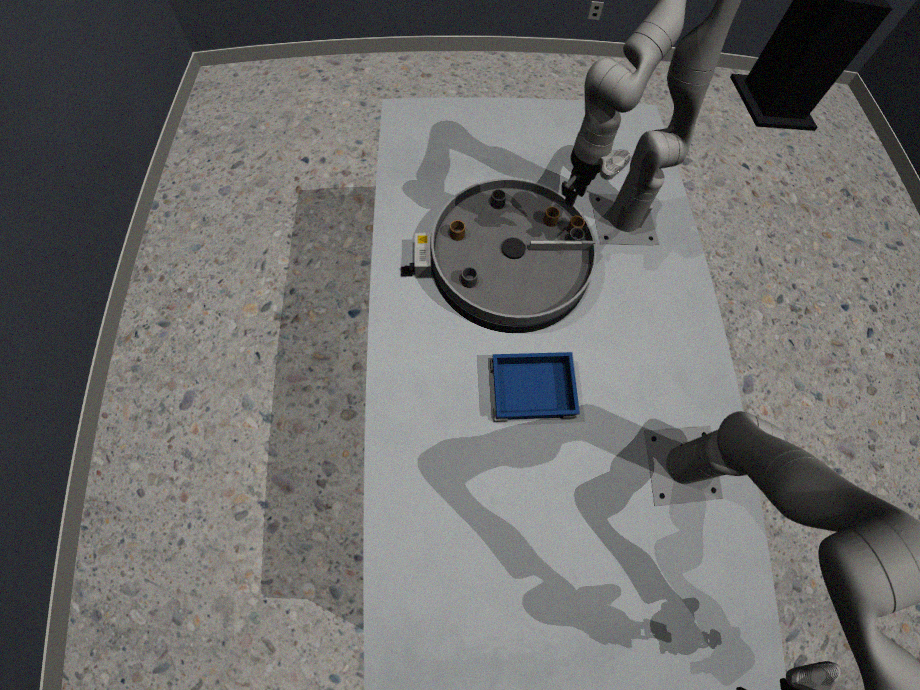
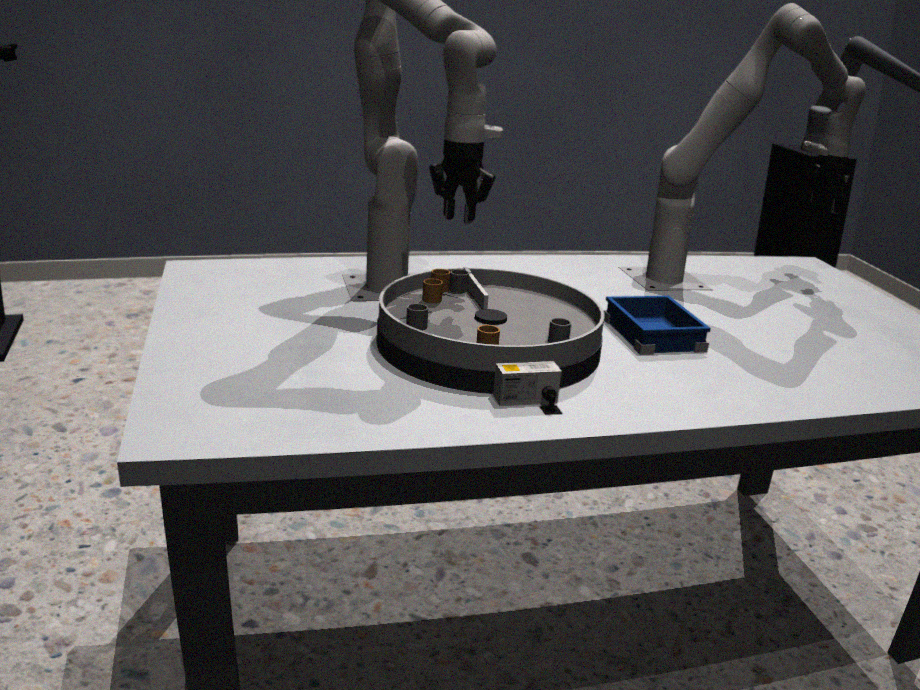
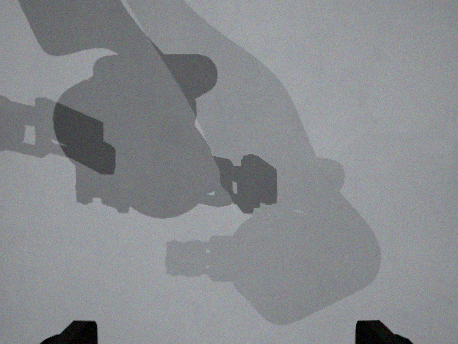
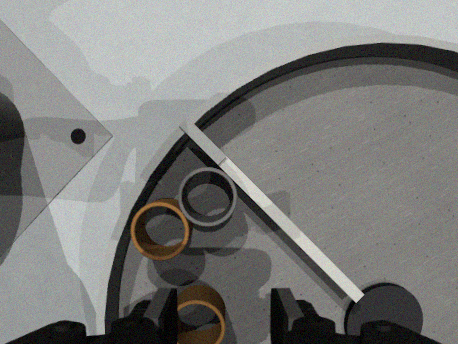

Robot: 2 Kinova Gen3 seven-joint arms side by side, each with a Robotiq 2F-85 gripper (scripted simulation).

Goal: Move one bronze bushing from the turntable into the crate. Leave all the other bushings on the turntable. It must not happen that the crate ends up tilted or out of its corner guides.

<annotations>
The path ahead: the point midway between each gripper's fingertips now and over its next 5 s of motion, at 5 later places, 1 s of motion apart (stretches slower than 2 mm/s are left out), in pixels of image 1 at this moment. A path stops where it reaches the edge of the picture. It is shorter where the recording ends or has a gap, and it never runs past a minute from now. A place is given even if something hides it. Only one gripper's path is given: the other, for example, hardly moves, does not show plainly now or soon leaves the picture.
My right gripper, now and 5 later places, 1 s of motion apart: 574,199; 573,204; 566,218; 563,226; 560,234; 559,236
</annotations>
